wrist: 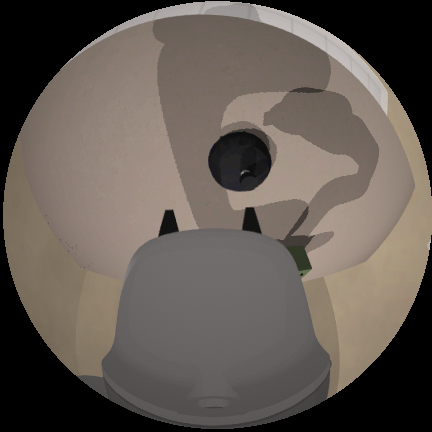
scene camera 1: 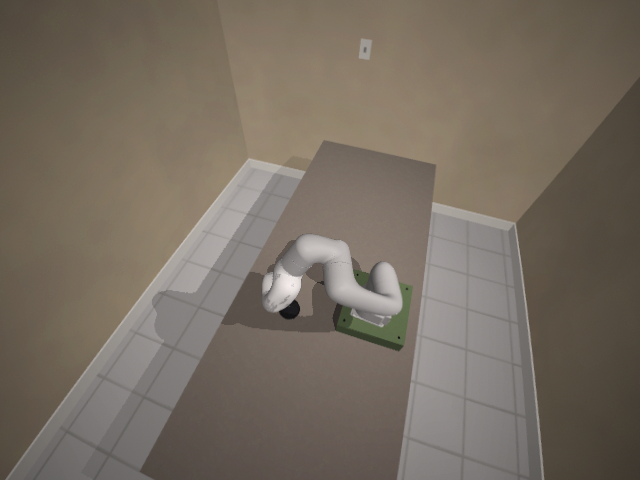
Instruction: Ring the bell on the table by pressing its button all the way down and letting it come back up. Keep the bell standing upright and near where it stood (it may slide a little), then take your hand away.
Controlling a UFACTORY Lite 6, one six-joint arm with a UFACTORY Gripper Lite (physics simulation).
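Frame: origin at the arm's base, x back, y right, z up, level; metres.
Seen in the pictures: end effector, tool point: (wrist: 209,233).
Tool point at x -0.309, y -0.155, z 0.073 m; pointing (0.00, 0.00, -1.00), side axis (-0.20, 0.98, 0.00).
Observation:
A point is followed by its place in that frame.
The black, round bell (scene camera 1: 290,309) {y -0.123, x -0.284, z -0.032 m} (wrist: 235,162) {y -0.125, x -0.307, z -0.031 m} stands upright on the table (scene camera 1: 289,392) {y -0.385, x -0.162, z -0.074 m} (wrist: 100,130) {y -0.323, x -0.328, z -0.074 m}. In the scene view the arm's wrist covers its upper left part. In the wrist view the bell shows whole, with a small shiny button at its lower right part. My gripper (wrist: 210,209) {y -0.155, x -0.309, z 0.073 m} is open, with its two black fingertips apart and no thing between them. In the wrist view the bell lies beyond the fingertips, a little to the right, and apart from them. In the scene view the fingers are hidden under the arm.
The arm's green base block (scene camera 1: 369,333) {y -0.103, x 0.029, z -0.001 m} (wrist: 299,257) {y 0.105, x -0.111, z -0.036 m} stands on the table to the right of the bell in the scene view. The arm bends over the table between base and bell. Its shadow falls around the bell. The table's left edge runs beyond the wrist.

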